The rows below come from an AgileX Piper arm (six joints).
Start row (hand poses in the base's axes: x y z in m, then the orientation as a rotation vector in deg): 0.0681 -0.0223 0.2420 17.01 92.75 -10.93
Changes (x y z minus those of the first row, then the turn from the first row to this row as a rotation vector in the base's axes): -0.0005 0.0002 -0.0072 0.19 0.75 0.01; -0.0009 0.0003 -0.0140 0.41 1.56 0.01; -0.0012 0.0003 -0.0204 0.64 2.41 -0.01; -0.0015 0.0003 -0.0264 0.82 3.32 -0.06; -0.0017 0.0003 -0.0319 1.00 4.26 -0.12; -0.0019 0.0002 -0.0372 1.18 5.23 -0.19; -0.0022 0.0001 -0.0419 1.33 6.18 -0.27; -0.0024 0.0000 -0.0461 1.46 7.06 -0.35; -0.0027 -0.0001 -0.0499 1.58 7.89 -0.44; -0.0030 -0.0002 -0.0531 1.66 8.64 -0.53; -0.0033 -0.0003 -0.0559 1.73 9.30 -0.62; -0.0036 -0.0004 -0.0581 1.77 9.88 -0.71; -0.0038 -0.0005 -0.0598 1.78 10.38 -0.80; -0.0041 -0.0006 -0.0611 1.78 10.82 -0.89; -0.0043 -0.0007 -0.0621 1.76 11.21 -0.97; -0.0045 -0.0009 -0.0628 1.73 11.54 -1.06; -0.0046 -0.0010 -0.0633 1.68 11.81 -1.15; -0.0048 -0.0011 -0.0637 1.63 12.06 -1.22; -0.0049 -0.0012 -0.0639 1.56 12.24 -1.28; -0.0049 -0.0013 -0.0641 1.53 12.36 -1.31; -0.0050 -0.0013 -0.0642 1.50 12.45 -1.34; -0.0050 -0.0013 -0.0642 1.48 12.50 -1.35
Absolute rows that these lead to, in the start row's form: 0.0676 -0.0221 0.2348 17.11 93.52 -10.90; 0.0672 -0.0220 0.2280 17.23 94.35 -10.87; 0.0669 -0.0220 0.2216 17.38 95.22 -10.84; 0.0666 -0.0220 0.2156 17.51 96.14 -10.89; 0.0664 -0.0220 0.2101 17.65 97.09 -10.96; 0.0662 -0.0221 0.2048 17.79 98.06 -11.04; 0.0659 -0.0222 0.2001 17.92 99.01 -11.14; 0.0657 -0.0223 0.1959 18.03 99.89 -11.25; 0.0654 -0.0224 0.1921 18.15 100.72 -11.37; 0.0651 -0.0225 0.1889 18.25 101.46 -11.51; 0.0648 -0.0226 0.1861 18.34 102.11 -11.63; 0.0645 -0.0227 0.1839 18.41 102.68 -11.77; 0.0643 -0.0228 0.1822 18.46 103.17 -11.92; 0.0640 -0.0229 0.1809 18.51 103.59 -12.07; 0.0638 -0.0230 0.1799 18.54 103.96 -12.22; 0.0636 -0.0232 0.1792 18.57 104.28 -12.37; 0.0635 -0.0233 0.1787 18.59 104.52 -12.53; 0.0633 -0.0234 0.1783 18.59 104.76 -12.68; 0.0632 -0.0235 0.1781 18.58 104.92 -12.81; 0.0632 -0.0236 0.1779 18.57 105.03 -12.88; 0.0631 -0.0236 0.1778 18.57 105.11 -12.95; 0.0631 -0.0236 0.1778 18.56 105.15 -12.98
